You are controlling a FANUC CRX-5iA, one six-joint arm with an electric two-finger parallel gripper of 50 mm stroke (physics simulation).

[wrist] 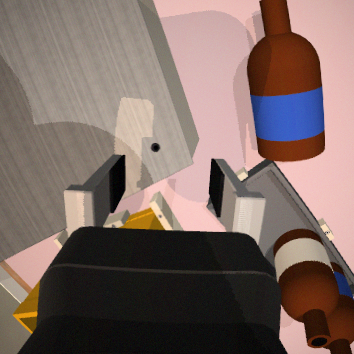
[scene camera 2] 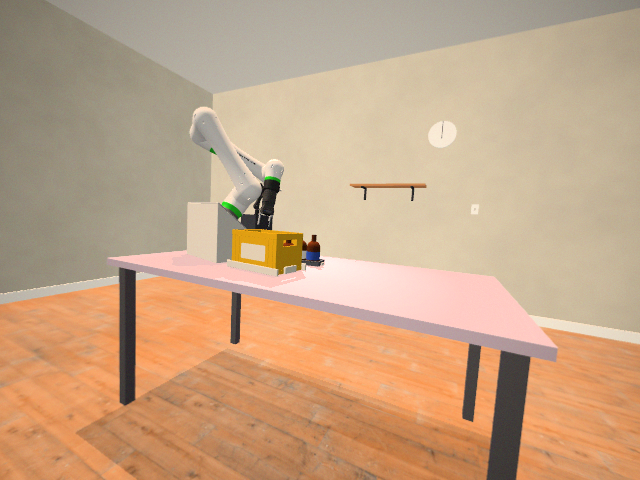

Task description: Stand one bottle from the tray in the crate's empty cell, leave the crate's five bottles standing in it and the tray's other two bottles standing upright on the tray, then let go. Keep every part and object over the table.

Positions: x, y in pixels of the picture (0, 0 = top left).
Labels:
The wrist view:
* my gripper: 167, 173
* white-label bottle: 309, 291

